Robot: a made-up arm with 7 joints. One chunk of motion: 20 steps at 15 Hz.
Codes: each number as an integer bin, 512 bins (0 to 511) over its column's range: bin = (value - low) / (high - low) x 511, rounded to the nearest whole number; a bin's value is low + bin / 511 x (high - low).
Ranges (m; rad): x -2..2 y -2..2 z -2..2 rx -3.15..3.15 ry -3.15..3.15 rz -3.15..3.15
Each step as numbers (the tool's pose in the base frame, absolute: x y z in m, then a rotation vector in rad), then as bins.
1 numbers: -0.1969 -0.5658 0.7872 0.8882 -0.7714 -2.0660
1 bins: 230 183 356 328 193 88
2 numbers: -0.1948 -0.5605 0.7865 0.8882 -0.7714 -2.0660
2 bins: 231 184 356 328 193 88
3 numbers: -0.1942 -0.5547 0.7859 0.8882 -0.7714 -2.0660
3 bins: 231 185 356 328 193 88
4 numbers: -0.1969 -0.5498 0.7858 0.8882 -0.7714 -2.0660
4 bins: 230 185 356 328 193 88
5 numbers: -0.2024 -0.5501 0.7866 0.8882 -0.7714 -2.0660
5 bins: 230 185 356 328 193 88
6 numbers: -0.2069 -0.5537 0.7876 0.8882 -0.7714 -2.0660
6 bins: 229 185 356 328 193 88
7 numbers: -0.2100 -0.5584 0.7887 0.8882 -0.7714 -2.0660
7 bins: 229 184 356 328 193 88
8 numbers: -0.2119 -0.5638 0.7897 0.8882 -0.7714 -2.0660
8 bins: 228 183 356 328 193 88
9 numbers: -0.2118 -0.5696 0.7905 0.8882 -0.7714 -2.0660
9 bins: 228 183 356 328 193 88
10 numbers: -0.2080 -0.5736 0.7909 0.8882 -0.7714 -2.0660
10 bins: 229 182 357 328 193 88
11 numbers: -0.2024 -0.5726 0.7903 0.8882 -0.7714 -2.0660
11 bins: 230 182 356 328 193 88
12 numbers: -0.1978 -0.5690 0.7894 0.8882 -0.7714 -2.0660
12 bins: 230 183 356 328 193 88
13 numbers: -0.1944 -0.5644 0.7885 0.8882 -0.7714 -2.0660
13 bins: 231 183 356 328 193 88
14 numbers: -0.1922 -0.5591 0.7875 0.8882 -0.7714 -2.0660
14 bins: 231 184 356 328 193 88
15 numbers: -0.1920 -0.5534 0.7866 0.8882 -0.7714 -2.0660
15 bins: 231 185 356 328 193 88
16 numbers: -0.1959 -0.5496 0.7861 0.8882 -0.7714 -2.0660
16 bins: 230 185 356 328 193 88
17 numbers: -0.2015 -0.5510 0.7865 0.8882 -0.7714 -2.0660
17 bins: 230 185 356 328 193 88
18 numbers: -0.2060 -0.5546 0.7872 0.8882 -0.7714 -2.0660
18 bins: 229 185 356 328 193 88
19 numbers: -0.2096 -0.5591 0.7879 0.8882 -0.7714 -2.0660
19 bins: 229 184 356 328 193 88
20 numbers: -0.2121 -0.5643 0.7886 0.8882 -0.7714 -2.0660
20 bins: 228 183 356 328 193 88
